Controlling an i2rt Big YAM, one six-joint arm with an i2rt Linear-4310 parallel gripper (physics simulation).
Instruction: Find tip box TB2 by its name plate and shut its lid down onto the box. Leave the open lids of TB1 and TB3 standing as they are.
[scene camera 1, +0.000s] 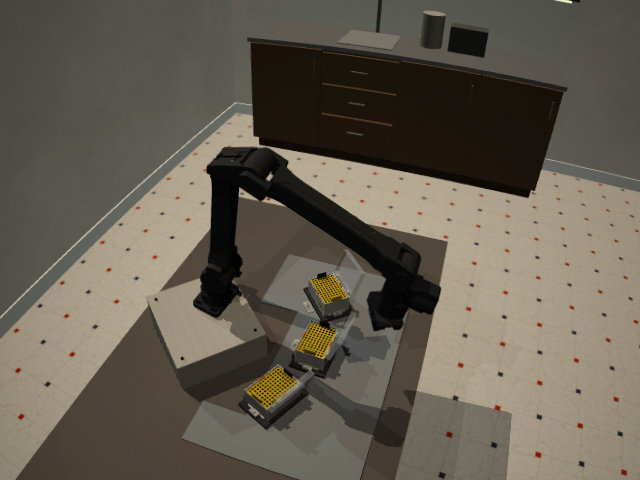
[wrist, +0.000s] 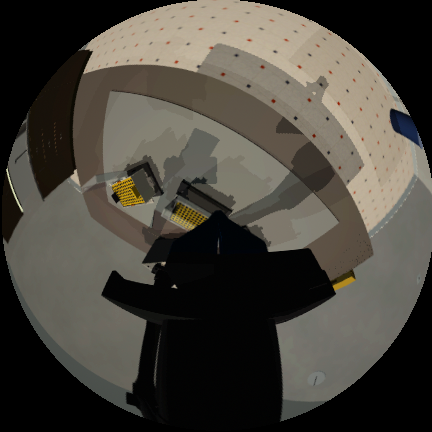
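Seen in the pictures: gripper, fingertip midpoint: (scene camera 1: 376, 330) (wrist: 217, 215); arm's base, link origin: (scene camera 1: 216, 297).
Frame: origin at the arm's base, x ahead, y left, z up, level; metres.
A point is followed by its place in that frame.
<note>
The middle tip box, TB2 (scene camera 1: 316, 339) (wrist: 189, 215) @[x 0.383, y 0.065, z 0.005 m], has a yellow rack and a clear lid (scene camera 1: 347, 326) @[x 0.383, y 0.052, z 0.026 m] standing open on its right in the scene view; its name plate is unreadable there. In the wrist view its lid is hard to make out. The far box, TB3 (scene camera 1: 329, 289) @[x 0.246, y 0.243, z -0.061 m] (wrist: 129, 191) @[x 0.258, y 0.233, z -0.060 m], has its clear lid (scene camera 1: 352, 267) @[x 0.292, y 0.306, z -0.001 m] raised. The near box, TB1 (scene camera 1: 271, 388) @[x 0.271, y -0.162, z -0.060 m], has its lid (scene camera 1: 311, 378) @[x 0.369, y -0.134, z 0.012 m] open; the gripper hides this box in the wrist view. My gripper (scene camera 1: 386, 324) @[x 0.462, y 0.049, z 0.055 m] (wrist: 217, 215) @[x 0.462, y 0.049, z 0.055 m] is shut and empty, above and right of TB2 in the scene view.
The boxes stand on grey sheeting (scene camera 1: 330, 439) @[x 0.457, y -0.198, z -0.117 m] over a brown mat (scene camera 1: 118, 372) @[x -0.158, y -0.295, z -0.121 m]. The arm's pale pedestal (scene camera 1: 206, 330) @[x 0.039, y -0.108, z -0.014 m] is left of the boxes. A dark cabinet (scene camera 1: 439, 118) stands at the back. A yellow and black object (wrist: 344, 281) shows at the right in the wrist view.
</note>
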